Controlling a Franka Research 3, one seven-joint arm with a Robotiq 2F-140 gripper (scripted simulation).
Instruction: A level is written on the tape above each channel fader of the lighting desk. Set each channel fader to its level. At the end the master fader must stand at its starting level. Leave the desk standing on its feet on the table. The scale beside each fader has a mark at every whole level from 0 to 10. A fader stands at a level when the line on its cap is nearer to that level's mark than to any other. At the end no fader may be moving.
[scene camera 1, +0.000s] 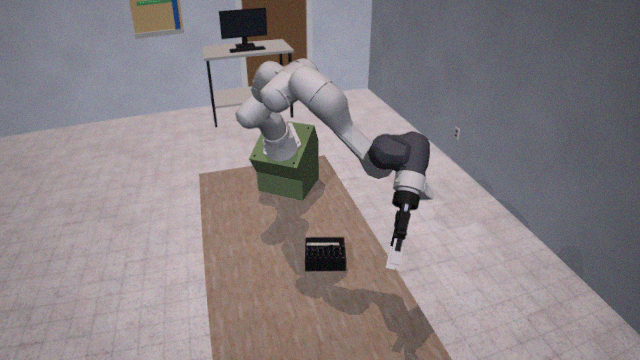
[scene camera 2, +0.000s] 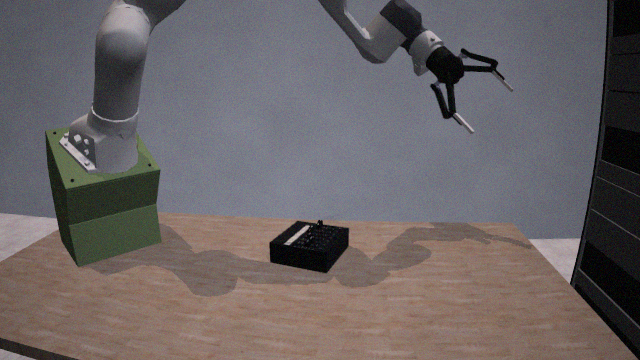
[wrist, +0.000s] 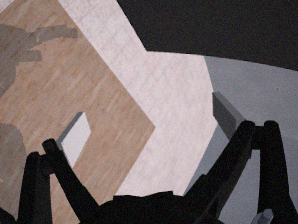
Labels:
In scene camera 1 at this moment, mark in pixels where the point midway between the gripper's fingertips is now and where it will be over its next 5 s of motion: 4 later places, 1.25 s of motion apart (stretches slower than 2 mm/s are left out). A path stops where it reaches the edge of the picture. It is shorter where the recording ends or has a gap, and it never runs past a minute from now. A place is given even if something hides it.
My gripper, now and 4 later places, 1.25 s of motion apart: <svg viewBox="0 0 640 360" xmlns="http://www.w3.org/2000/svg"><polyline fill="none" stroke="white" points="392,266 365,264 347,253 334,240 325,224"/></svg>

